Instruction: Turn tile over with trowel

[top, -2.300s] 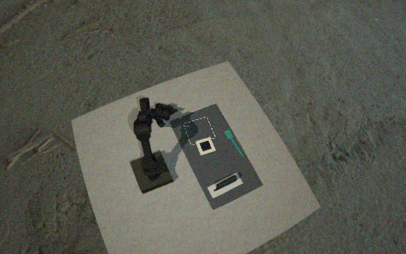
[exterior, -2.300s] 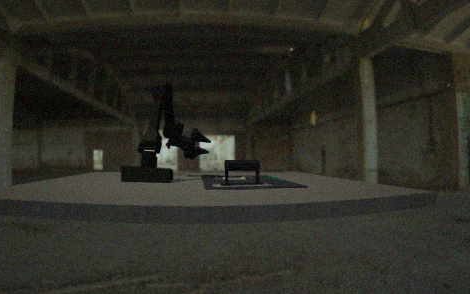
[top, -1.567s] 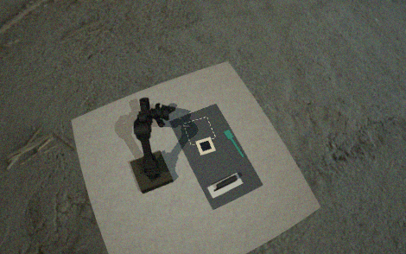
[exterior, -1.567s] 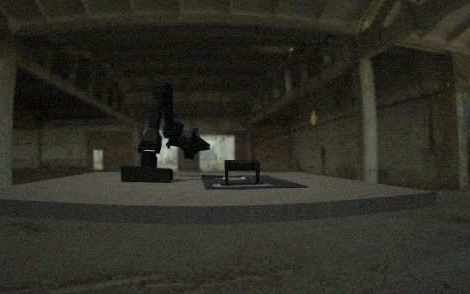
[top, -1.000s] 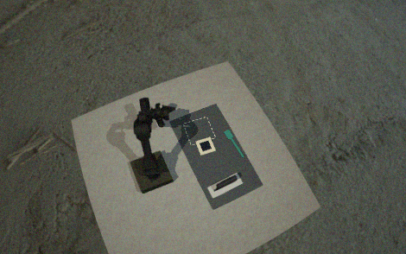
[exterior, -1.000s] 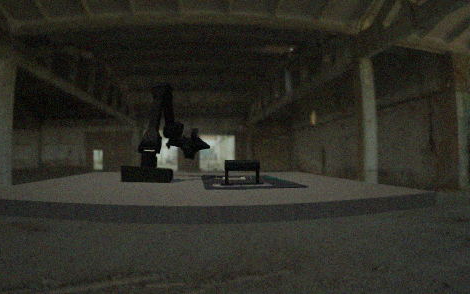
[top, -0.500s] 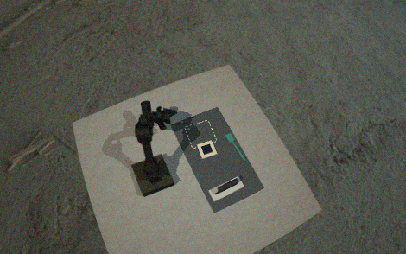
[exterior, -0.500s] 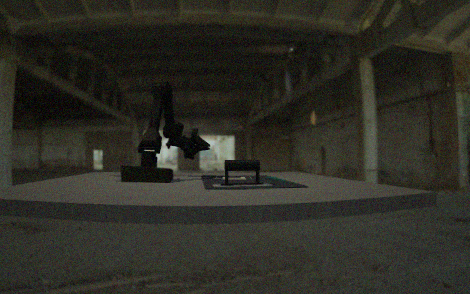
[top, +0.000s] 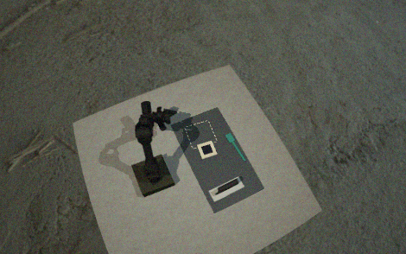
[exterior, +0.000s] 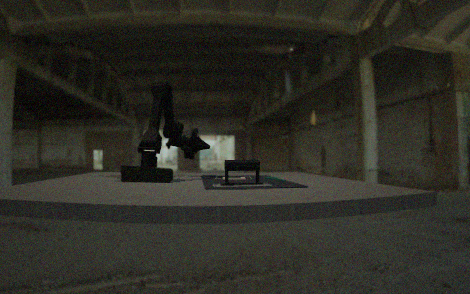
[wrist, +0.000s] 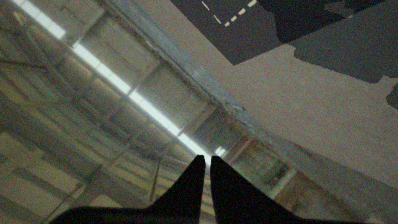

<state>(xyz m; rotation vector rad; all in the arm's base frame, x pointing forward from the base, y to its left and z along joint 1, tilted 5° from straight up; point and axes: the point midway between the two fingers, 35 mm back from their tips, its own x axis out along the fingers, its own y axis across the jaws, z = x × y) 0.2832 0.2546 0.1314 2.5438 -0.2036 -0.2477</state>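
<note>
The small green trowel is 210 mm ahead of my gripper tip, 320 mm to the right of it and 140 mm below it. The rest, counted from my gripper tip: tile (50 mm ahead, 260 mm to the right, 140 mm below); then dark grey mat (70 mm ahead, 320 mm to the right, 170 mm below).
</note>
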